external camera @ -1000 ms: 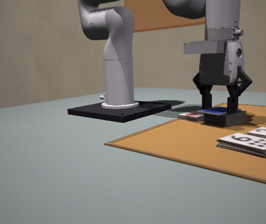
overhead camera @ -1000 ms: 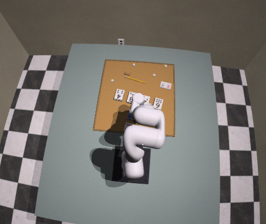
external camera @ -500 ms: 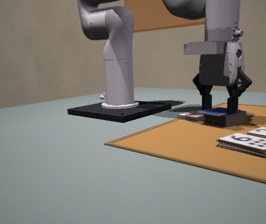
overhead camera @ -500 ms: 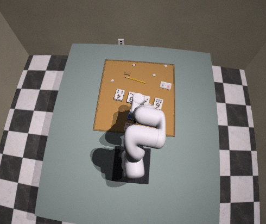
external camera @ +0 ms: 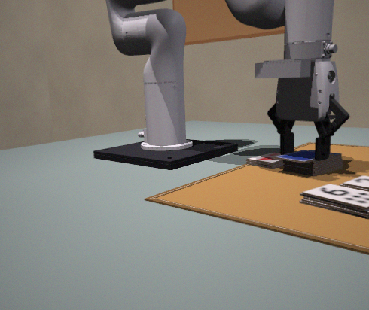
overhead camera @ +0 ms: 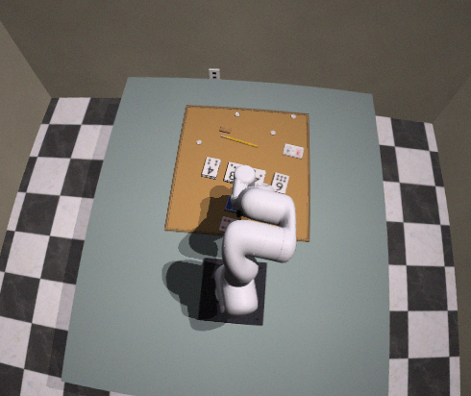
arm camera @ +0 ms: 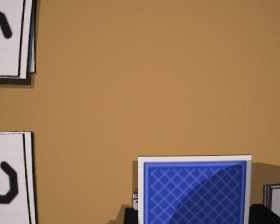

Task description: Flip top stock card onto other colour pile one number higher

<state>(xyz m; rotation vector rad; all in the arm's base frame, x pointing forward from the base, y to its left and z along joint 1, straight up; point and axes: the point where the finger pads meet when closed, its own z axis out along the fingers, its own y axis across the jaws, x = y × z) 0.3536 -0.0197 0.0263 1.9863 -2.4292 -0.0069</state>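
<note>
My hand is 10 mm above the red 2 card. From my hand the other things lie so: black 6 card 120 mm ahead, 150 mm to the right, 30 mm below; then brown mat 200 mm ahead, 10 mm to the left, 60 mm below; then red 4 card 80 mm behind, 40 mm to the left, 30 mm below.
</note>
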